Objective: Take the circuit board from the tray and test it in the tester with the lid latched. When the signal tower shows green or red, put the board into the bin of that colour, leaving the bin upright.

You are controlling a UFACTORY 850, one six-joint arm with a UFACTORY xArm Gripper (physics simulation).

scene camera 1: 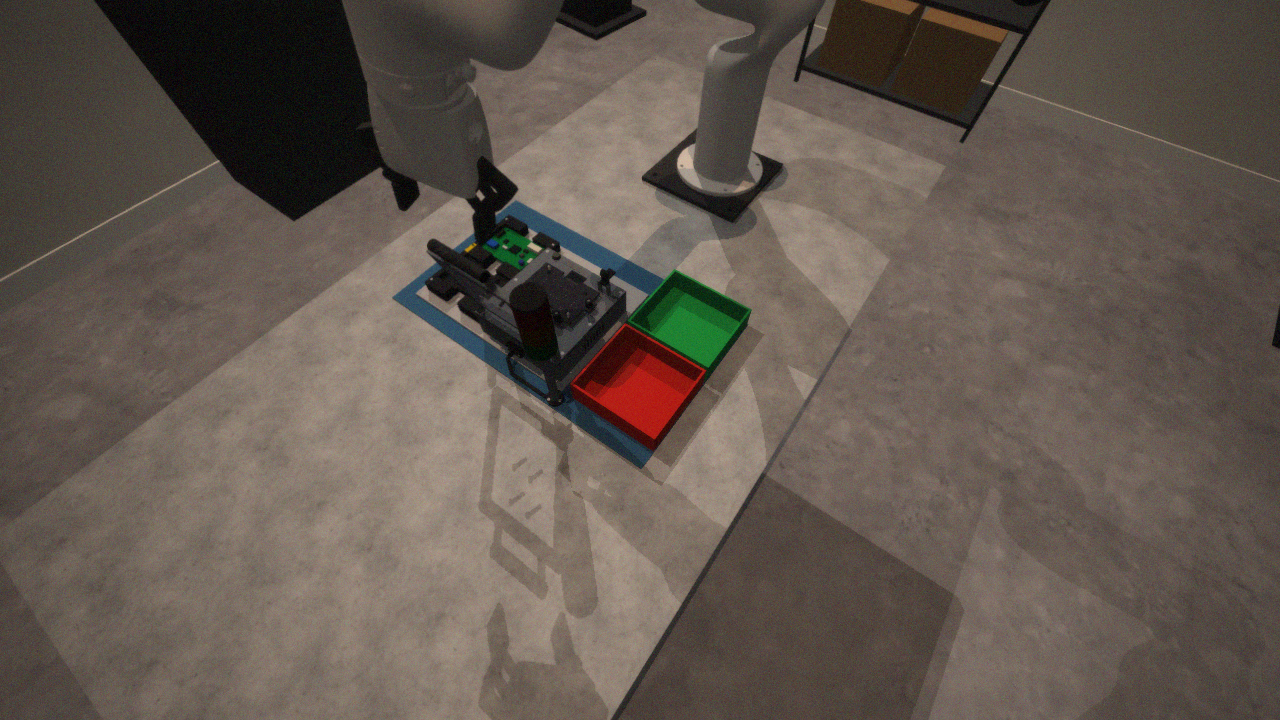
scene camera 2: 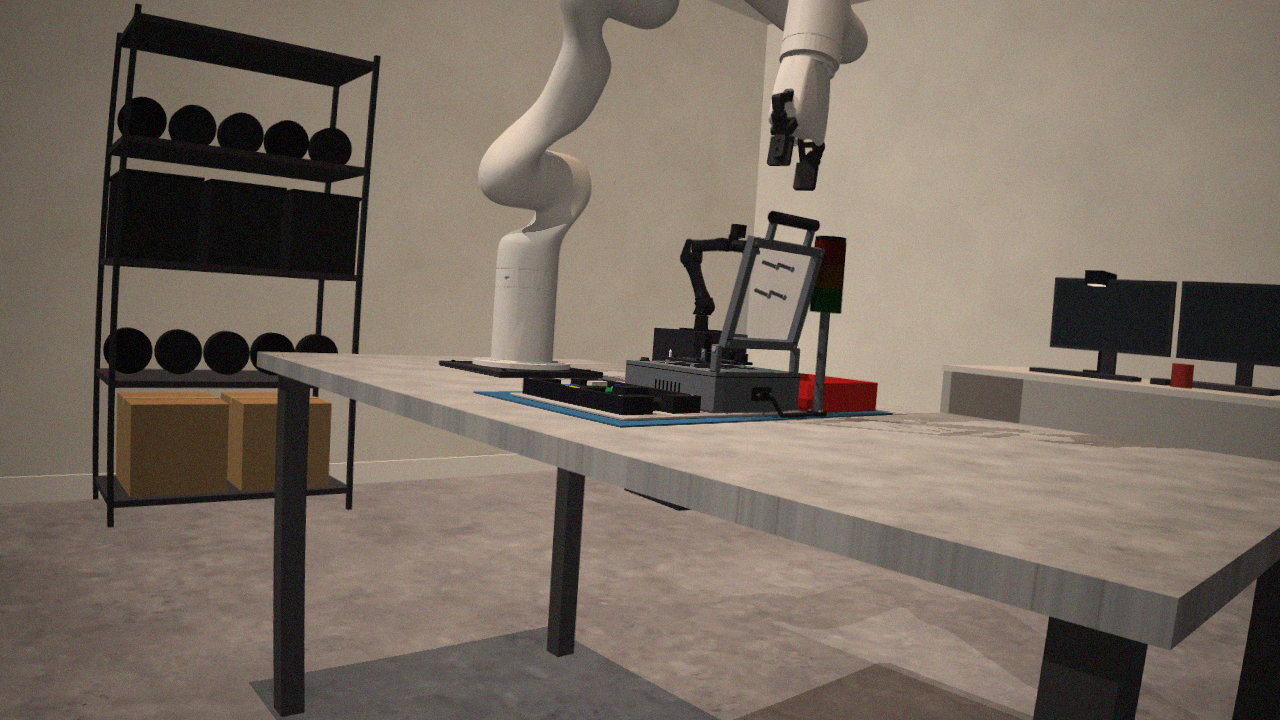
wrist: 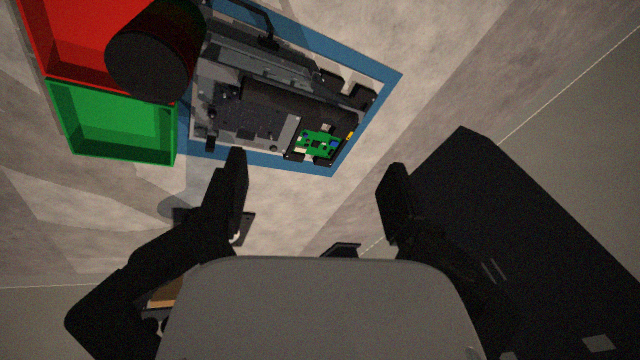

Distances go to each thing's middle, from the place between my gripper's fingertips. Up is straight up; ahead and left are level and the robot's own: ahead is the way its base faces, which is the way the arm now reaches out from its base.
Scene:
Now: the tester lid (scene camera 2: 775, 282) 14 cm below my hand and 1 cm behind it. From my hand the other things lie so: green circuit board (scene camera 1: 511, 247) (30 cm below, 19 cm to the right, 18 cm behind); red bin (scene camera 1: 640, 386) (30 cm below, 19 cm to the left, 12 cm behind); green bin (scene camera 1: 695, 321) (30 cm below, 26 cm behind, 17 cm to the left).

